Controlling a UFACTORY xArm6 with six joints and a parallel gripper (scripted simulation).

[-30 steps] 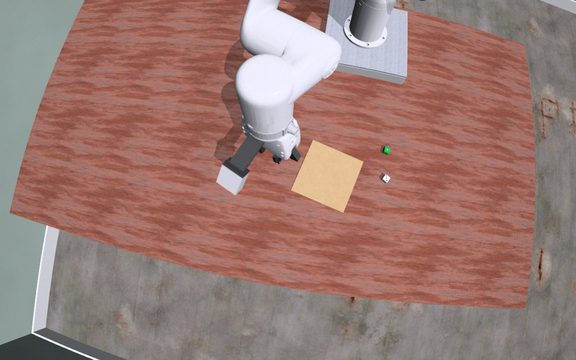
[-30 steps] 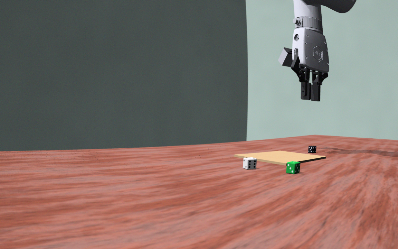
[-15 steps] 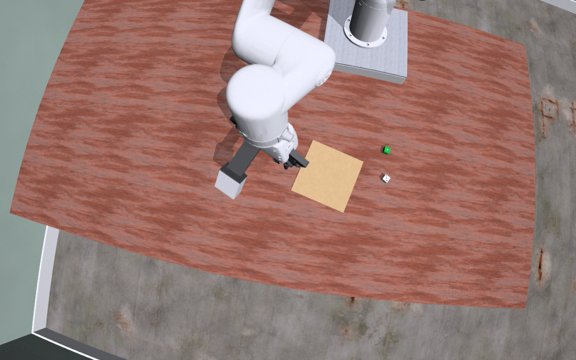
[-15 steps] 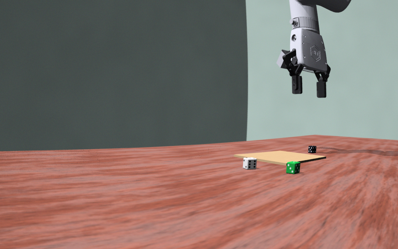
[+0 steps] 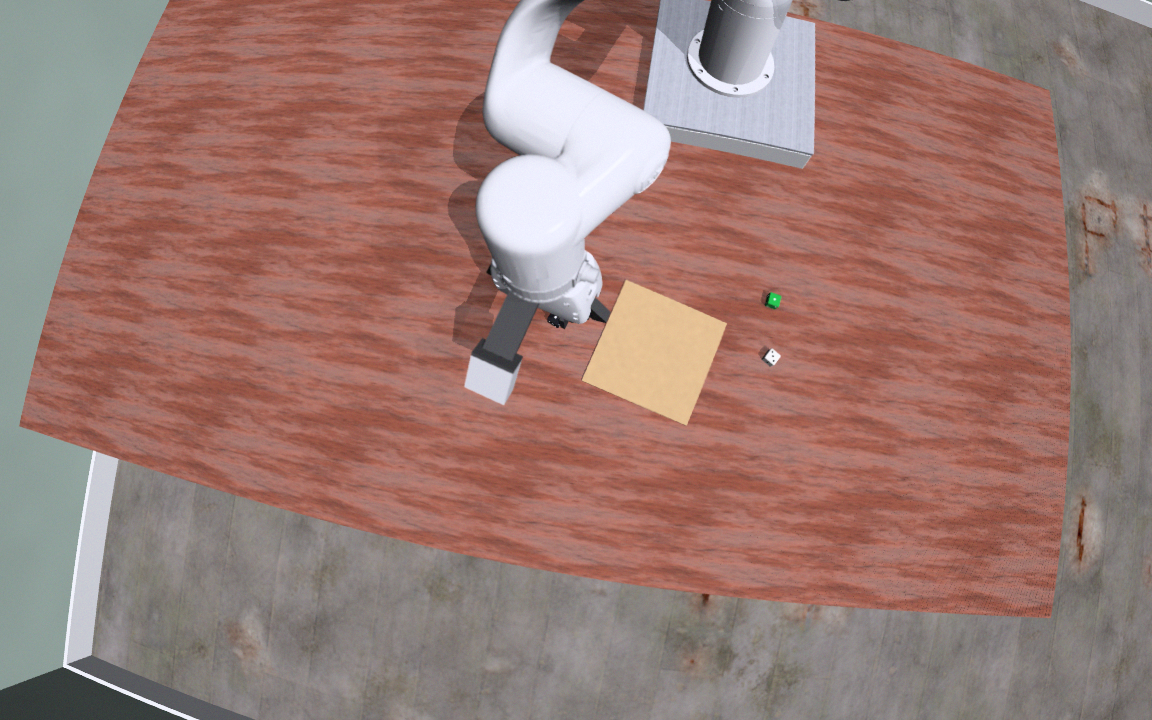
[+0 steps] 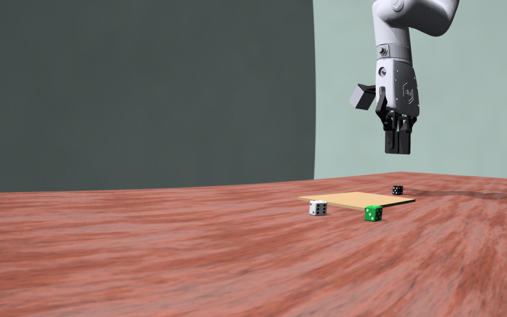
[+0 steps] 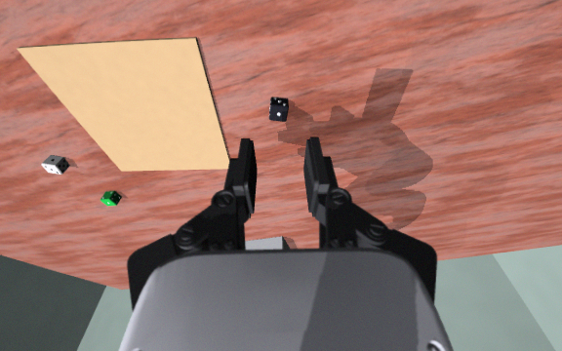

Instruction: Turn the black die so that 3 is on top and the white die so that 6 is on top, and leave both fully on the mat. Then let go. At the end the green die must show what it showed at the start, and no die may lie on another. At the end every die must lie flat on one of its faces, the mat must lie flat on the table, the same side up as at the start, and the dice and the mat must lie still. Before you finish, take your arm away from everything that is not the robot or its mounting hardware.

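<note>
Right now the black die is 90 mm below my hand. Also, from my hand: green die: 280 mm to the left, 90 mm below, 40 mm behind; then white die: 280 mm to the left, 90 mm below, 40 mm ahead; then tan mat: 130 mm to the left, 90 mm below, 30 mm ahead.
</note>
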